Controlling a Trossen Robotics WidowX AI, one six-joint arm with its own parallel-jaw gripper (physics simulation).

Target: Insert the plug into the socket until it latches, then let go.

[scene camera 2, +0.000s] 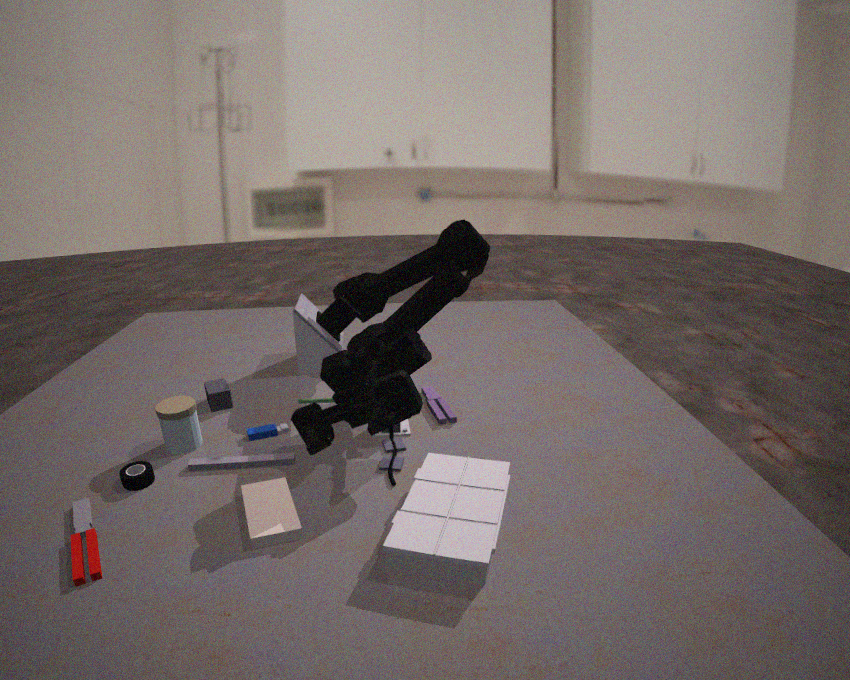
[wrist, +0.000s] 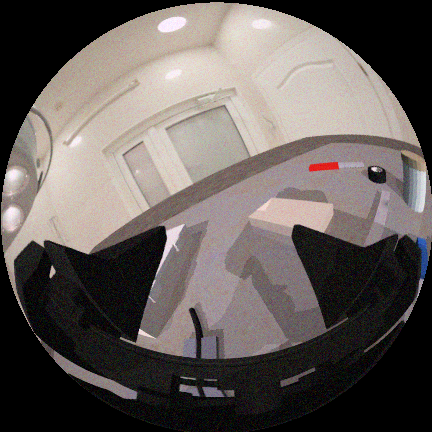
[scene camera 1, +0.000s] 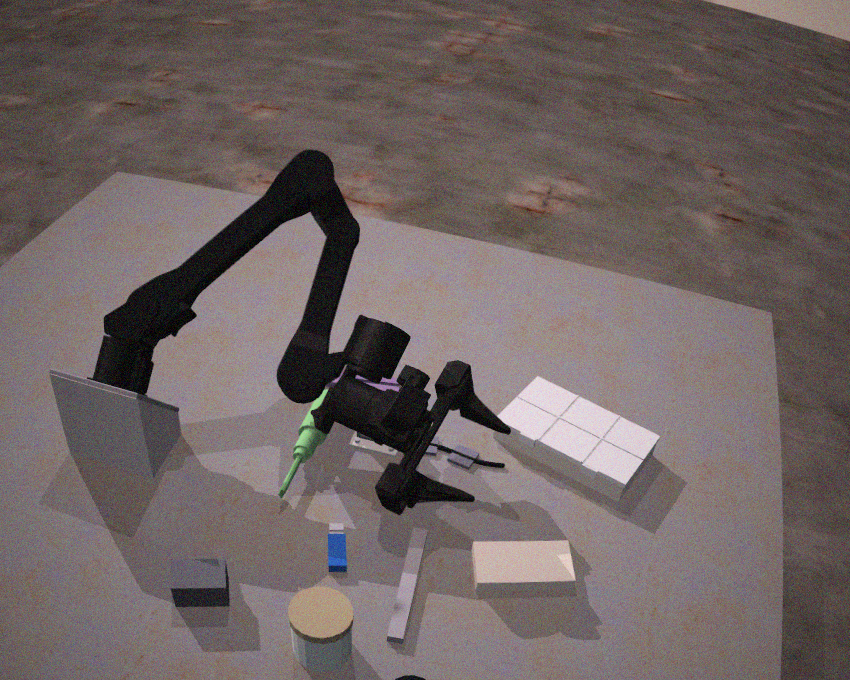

A blue plug, a dark cube, a green screwdriver and a grey bar rest on the table. Also in view: my gripper and a beige block.
My gripper also shows in scene camera 2.
